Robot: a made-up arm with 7 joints. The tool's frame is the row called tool.
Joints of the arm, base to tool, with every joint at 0 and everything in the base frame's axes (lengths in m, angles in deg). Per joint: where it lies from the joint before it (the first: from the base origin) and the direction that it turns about. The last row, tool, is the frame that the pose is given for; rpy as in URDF.
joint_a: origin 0 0 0 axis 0.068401 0.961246 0.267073
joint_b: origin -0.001 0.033 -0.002 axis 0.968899 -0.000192 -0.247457
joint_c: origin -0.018 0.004 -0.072 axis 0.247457 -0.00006 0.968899
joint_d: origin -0.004 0 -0.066 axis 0.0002 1 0.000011
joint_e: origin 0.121 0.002 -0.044 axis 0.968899 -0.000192 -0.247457
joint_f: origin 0.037 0 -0.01 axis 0.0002 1 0.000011
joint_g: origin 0.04 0 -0.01 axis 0.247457 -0.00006 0.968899
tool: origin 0 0 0 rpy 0 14.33 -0.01
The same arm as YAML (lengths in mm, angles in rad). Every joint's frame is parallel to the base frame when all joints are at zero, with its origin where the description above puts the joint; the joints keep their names.
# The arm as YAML. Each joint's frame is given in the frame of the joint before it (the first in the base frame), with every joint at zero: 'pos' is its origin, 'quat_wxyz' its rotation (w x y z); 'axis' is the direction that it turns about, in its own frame. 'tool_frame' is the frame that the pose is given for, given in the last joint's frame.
length_unit: mm
angle_unit: rad
joints:
  - joint: joint_a
    pos: [0.0, 0.0, 0.0]
    quat_wxyz: [1.0, 0.0, 0.0, 0.0]
    axis: [0.068403, 0.961235, 0.26711]
  - joint: joint_b
    pos: [-1.0, 33.0, -2.0]
    quat_wxyz: [1.0, 0.0, 0.0, 0.0]
    axis: [0.968889, -0.0002, -0.247497]
  - joint: joint_c
    pos: [-18.0, 4.0, -72.0]
    quat_wxyz: [1.0, 0.0, 0.0, 0.0]
    axis: [0.247497, -0.0001, 0.968889]
  - joint: joint_d
    pos: [-4.0, 0.0, -66.0]
    quat_wxyz: [1.0, 0.0, 0.0, 0.0]
    axis: [0.0002, 1.0, 0.0]
  - joint: joint_e
    pos: [121.0, 2.0, -44.0]
    quat_wxyz: [1.0, 0.0, 0.0, 0.0]
    axis: [0.968889, -0.0002, -0.247497]
  - joint: joint_f
    pos: [37.0, 0.0, -10.0]
    quat_wxyz: [1.0, 0.0, 0.0, 0.0]
    axis: [0.0002, 1.0, 0.0]
  - joint: joint_g
    pos: [40.0, 0.0, -10.0]
    quat_wxyz: [1.0, 0.0, 0.0, 0.0]
    axis: [0.247497, -0.0001, 0.968889]
tool_frame:
  pos: [0.0, 0.0, 0.0]
  quat_wxyz: [0.992191, 0.000011, 0.124727, -0.000087]

